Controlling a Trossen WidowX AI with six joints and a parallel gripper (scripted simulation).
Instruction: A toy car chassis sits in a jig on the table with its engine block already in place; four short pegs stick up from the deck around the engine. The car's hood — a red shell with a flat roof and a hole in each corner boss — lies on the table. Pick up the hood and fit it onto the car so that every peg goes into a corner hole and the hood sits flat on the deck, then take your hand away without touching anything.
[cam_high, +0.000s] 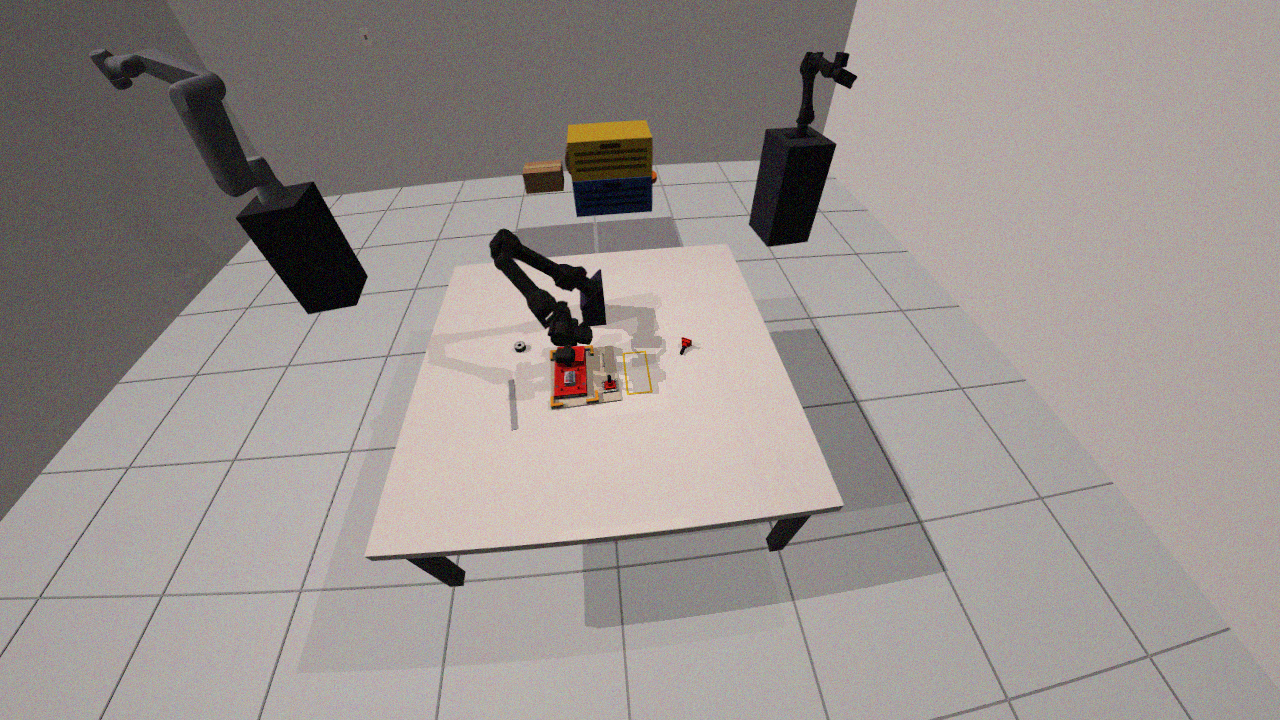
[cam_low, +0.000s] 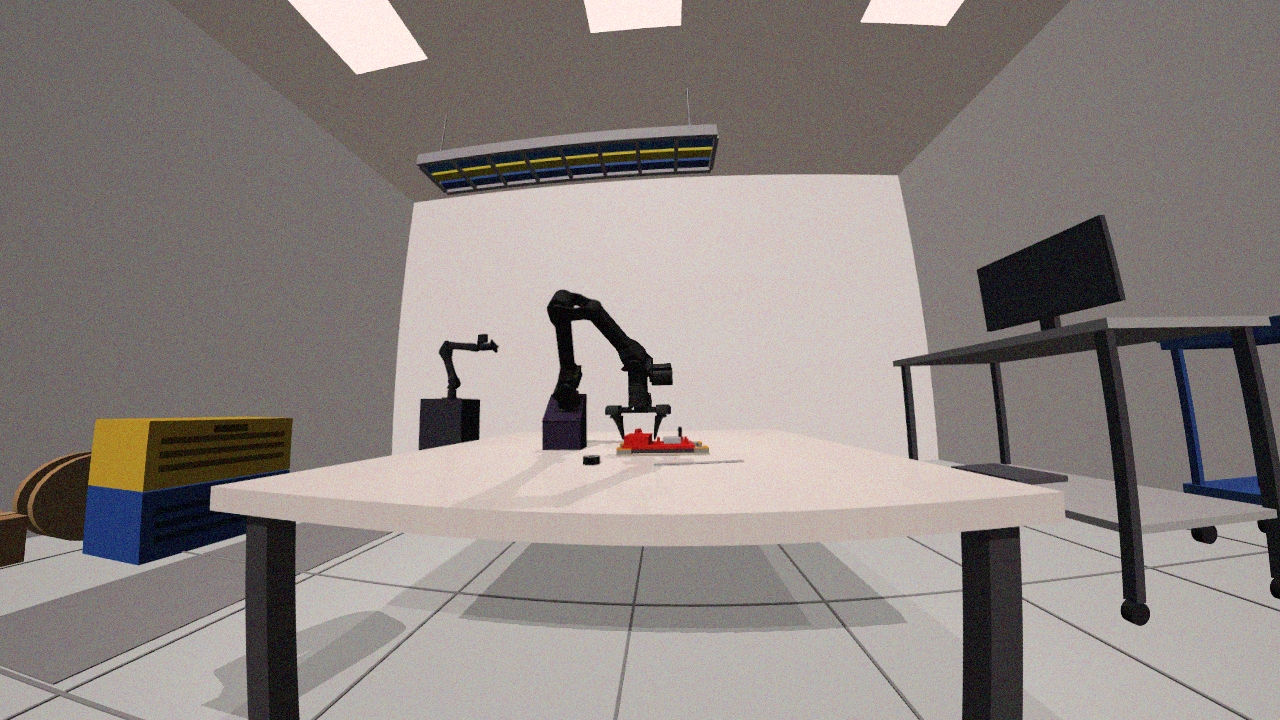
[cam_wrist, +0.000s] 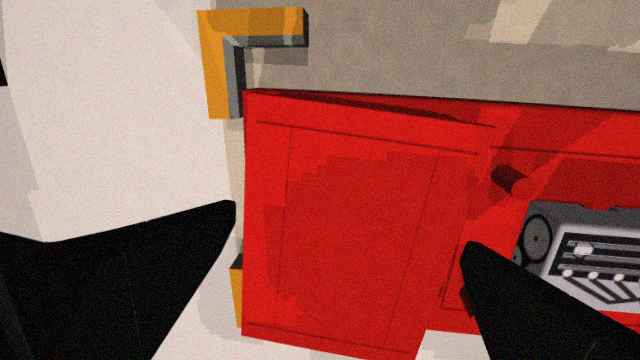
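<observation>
The red hood is 1 cm above my gripper tip. Round my gripper tip: grey engine block 10 cm ahead, 1 cm to the right, 1 cm below; then small black wheel 12 cm behind, 18 cm to the right, 3 cm below.
</observation>
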